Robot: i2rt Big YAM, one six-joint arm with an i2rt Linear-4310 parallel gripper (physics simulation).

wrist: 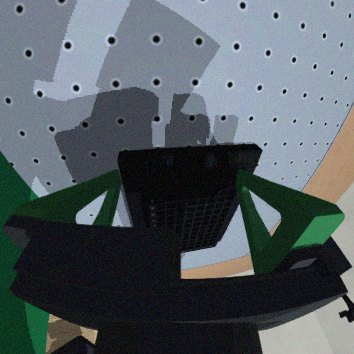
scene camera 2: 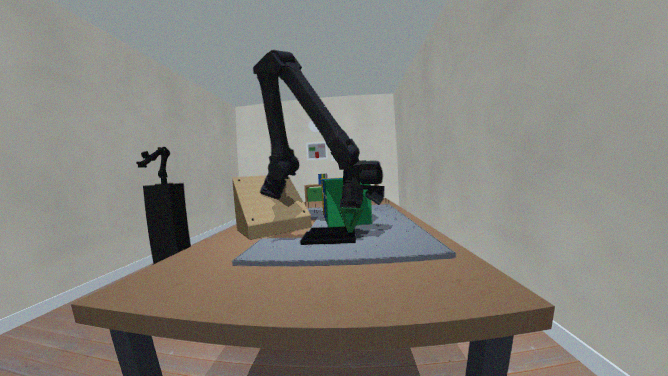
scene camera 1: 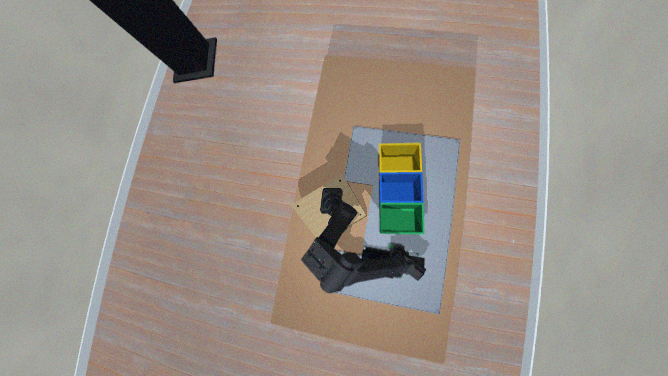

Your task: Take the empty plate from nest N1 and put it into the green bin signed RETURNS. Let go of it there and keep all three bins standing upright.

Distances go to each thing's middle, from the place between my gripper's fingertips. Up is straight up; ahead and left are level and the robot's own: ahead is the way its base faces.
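My hand is 7 cm past the black plate [wrist: 197, 205]. Counting from my hand, I find the black nest [wrist: 206, 157] 7 cm behind and 1 cm below, whereas the green bin [scene camera 1: 395, 218] is 4 cm ahead of my hand, 19 cm to the left of it and 7 cm above it. The blue bin [scene camera 1: 402, 187] is 5 cm ahead of my hand, 32 cm to the left of it and 7 cm above it. Going by their middles, the blue bin is the farthest from my hand of the things named here.
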